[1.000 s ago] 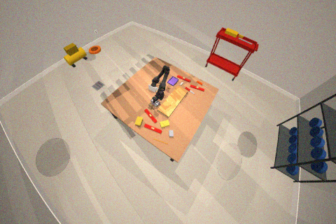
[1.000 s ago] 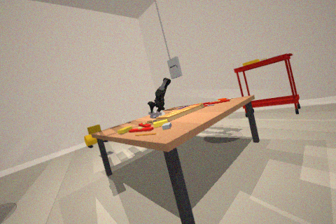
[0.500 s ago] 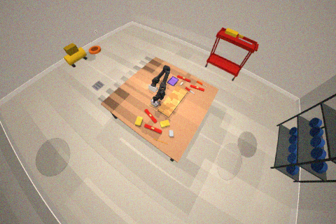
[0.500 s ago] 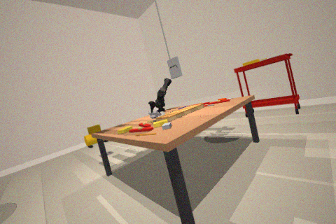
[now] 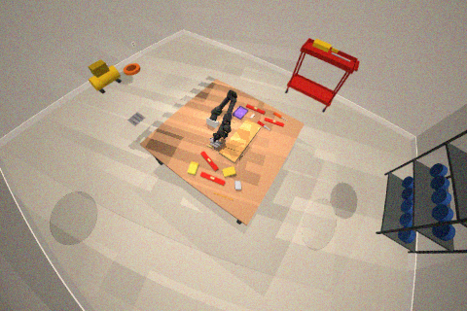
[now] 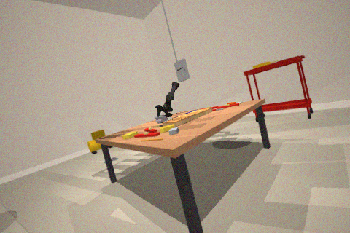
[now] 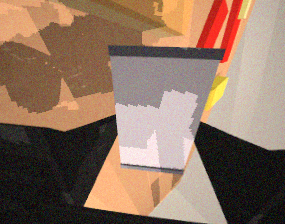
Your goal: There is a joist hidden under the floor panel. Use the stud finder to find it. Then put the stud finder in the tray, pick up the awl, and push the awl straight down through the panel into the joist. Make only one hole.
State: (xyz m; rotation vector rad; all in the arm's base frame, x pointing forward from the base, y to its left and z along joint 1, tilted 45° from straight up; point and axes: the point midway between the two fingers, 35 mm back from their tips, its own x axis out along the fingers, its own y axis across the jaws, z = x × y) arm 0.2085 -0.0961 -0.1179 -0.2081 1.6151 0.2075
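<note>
My gripper tip is 6 cm above the awl, 4 cm to the left of it and 1 cm short of it. Also, from my gripper tip: grey stud finder 2 cm below, 2 cm ahead, 1 cm to the right; then small grey block 43 cm ahead, 17 cm to the right, 5 cm below; then purple flat tray 51 cm to the left, 9 cm behind, 5 cm below.
</note>
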